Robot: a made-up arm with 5 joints. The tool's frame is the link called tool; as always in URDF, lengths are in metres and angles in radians.
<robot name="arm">
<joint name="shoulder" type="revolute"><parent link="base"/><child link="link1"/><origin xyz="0 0 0.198" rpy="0 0 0"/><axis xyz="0 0 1"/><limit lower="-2.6" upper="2.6" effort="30" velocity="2.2"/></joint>
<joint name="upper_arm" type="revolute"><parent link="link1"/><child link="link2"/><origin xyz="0.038 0.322 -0.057" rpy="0 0 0"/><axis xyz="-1 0 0"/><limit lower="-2.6" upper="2.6" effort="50" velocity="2.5"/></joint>
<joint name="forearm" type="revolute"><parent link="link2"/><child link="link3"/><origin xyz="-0.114 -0.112 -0.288" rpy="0 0 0"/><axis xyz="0 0 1"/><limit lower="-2.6" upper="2.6" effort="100" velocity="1.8"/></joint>
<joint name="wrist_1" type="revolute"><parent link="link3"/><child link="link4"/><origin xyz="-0.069 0.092 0.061" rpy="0 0 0"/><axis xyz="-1 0 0"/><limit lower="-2.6" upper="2.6" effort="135" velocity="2.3"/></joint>
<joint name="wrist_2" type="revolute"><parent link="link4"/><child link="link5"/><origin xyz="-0.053 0.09 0.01" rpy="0 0 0"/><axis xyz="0 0 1"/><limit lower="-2.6" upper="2.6" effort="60" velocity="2.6"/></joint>
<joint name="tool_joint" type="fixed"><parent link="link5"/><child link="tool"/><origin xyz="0.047 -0.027 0.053" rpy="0 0 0"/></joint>
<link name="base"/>
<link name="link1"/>
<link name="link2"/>
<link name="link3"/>
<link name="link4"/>
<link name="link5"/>
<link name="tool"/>
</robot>
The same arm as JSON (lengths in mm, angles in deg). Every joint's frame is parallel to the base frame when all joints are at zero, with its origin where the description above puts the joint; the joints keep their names.
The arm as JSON. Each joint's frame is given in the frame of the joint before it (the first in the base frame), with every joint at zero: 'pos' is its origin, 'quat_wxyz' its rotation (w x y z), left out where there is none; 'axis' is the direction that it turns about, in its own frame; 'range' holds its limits. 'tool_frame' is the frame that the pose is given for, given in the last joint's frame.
{"length_unit": "mm", "angle_unit": "deg", "joints": [
  {"joint": "shoulder", "pos": [0.0, 0.0, 198.0], "axis": "+z", "range": [-148.97, 148.97]},
  {"joint": "upper_arm", "pos": [38.0, 322.0, -57.0], "axis": "-x", "range": [-148.97, 148.97]},
  {"joint": "forearm", "pos": [-114.0, -112.0, -288.0], "axis": "+z", "range": [-148.97, 148.97]},
  {"joint": "wrist_1", "pos": [-69.0, 92.0, 61.0], "axis": "-x", "range": [-148.97, 148.97]},
  {"joint": "wrist_2", "pos": [-53.0, 90.0, 10.0], "axis": "+z", "range": [-148.97, 148.97]}
], "tool_frame": {"pos": [47.0, -27.0, 53.0]}}

